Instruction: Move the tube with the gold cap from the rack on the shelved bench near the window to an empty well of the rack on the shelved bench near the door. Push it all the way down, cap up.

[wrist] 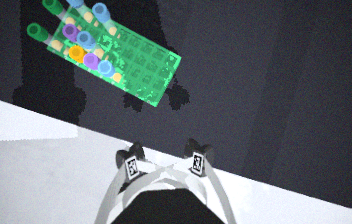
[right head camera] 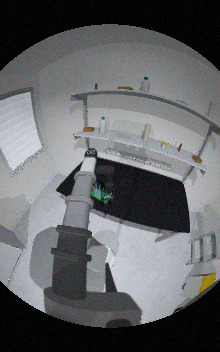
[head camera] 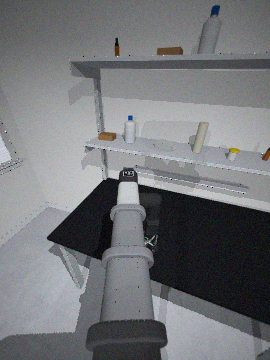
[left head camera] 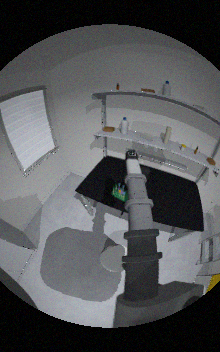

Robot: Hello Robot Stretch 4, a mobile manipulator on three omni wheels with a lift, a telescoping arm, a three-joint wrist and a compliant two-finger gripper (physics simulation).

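Seen in the pictures: gripper, fingertip midpoint: (wrist: 165,152) (right head camera: 107,200); robot's base at its link origin: (right head camera: 99,257) (left head camera: 114,257).
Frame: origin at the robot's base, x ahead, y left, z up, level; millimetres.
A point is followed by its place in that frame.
The green rack (wrist: 159,85) (left head camera: 119,194) (right head camera: 103,198) lies on the black bench top (wrist: 260,65) {x 600, y -278, z 735 mm} (head camera: 215,240) {x 626, y -551, z 735 mm} (left head camera: 175,205) {x 491, y -596, z 734 mm} (right head camera: 150,200) {x 559, y -533, z 734 mm} near the window. In the wrist view the tube with the gold cap (wrist: 77,53) {x 604, y 22, z 854 mm} stands in its lower left part, beside a purple-capped tube (wrist: 91,61) {x 592, y 4, z 854 mm}. Blue, purple and green caps crowd around it, and the wells at the rack's right end are empty. My gripper (wrist: 165,152) {x 474, y -87, z 886 mm} is open with nothing between its fingertips. In the wrist view it shows below the rack, over the bench's front edge. In the head view my arm hides most of the rack. The other rack does not show.
Two shelves (head camera: 165,61) {x 925, y -164, z 1630 mm} (head camera: 180,156) {x 875, y -309, z 1191 mm} above the bench hold bottles, a cream cylinder (head camera: 200,137) {x 931, y -426, z 1290 mm}, a yellow-lidded jar (head camera: 233,154) {x 828, y -589, z 1228 mm} and brown blocks. The window (left head camera: 30,130) {x 1221, y 1395, z 1341 mm} (right head camera: 20,132) {x 1263, y 1380, z 1309 mm} is at the left. My telescoping arm (head camera: 127,280) {x 185, y 1, z 1308 mm} reaches over the bench.
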